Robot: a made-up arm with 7 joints.
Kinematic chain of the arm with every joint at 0, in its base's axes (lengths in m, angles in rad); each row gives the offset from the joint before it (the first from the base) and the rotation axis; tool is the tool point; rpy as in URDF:
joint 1: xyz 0 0 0.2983 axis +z
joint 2: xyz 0 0 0 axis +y
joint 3: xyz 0 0 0.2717 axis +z
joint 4: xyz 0.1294 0 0 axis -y
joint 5: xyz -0.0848 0 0.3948 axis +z
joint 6: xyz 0 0 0 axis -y
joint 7: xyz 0.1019 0 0 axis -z
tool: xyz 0 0 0 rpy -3.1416 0 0
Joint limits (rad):
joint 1: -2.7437..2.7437
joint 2: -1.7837..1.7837
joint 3: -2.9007..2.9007
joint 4: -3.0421..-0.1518
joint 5: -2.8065..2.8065
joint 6: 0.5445..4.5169
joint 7: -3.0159..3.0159
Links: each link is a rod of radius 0.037 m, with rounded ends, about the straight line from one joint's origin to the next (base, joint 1, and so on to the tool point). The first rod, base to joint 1, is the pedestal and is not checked.
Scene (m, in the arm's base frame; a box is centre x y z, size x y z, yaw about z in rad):
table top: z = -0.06
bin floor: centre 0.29 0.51 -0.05 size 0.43 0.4 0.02 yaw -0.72
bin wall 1: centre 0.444 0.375 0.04 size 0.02 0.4 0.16 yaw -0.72
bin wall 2: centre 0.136 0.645 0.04 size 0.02 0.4 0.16 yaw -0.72
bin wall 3: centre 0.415 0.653 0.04 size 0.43 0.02 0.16 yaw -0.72
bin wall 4: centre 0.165 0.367 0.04 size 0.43 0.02 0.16 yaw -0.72
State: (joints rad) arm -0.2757 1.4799 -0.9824 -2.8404 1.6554 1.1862 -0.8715
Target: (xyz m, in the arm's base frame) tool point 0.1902 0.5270 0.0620
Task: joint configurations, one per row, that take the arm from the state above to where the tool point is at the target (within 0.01 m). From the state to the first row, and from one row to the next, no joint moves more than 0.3 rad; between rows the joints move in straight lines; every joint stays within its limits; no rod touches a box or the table.
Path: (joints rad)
1: -0.2917 1.2084 -1.0190 -2.8740 1.8472 1.0792 -0.9384
2: -0.3076 0.9369 -1.0557 -2.9076 2.0391 0.9723 -1.0054
3: -0.3236 0.6655 -1.0923 -2.9412 2.2310 0.8654 -1.0723
4: -0.3395 0.3940 -1.1289 -2.9749 2.4228 0.7584 -1.1393
5: -0.3555 0.1225 -1.1656 -3.0085 2.6146 0.6514 -1.2062
6: -0.3715 -0.1490 -1.2022 -3.0421 2.8065 0.5445 -1.2732
7: -0.1929 -0.0942 -0.9347 -2.9084 2.6173 0.5915 -1.2062
8: -0.0143 -0.0395 -0.6672 -2.7748 2.4281 0.6386 -1.1393
9: 0.1643 0.0153 -0.3998 -2.6411 2.2389 0.6856 -1.0723
10: 0.3428 0.0700 -0.1323 -2.5075 2.0497 0.7326 -1.0054
11: 0.5214 0.1248 0.1352 -2.3738 1.8605 0.7796 -0.9384
12: 0.7000 0.1795 0.4027 -2.2402 1.6713 0.8267 -0.8715
13: 0.7109 0.4262 0.3880 -2.1591 1.6978 0.8943 -0.8715
14: 0.7217 0.6729 0.3733 -2.0781 1.7242 0.9620 -0.8715

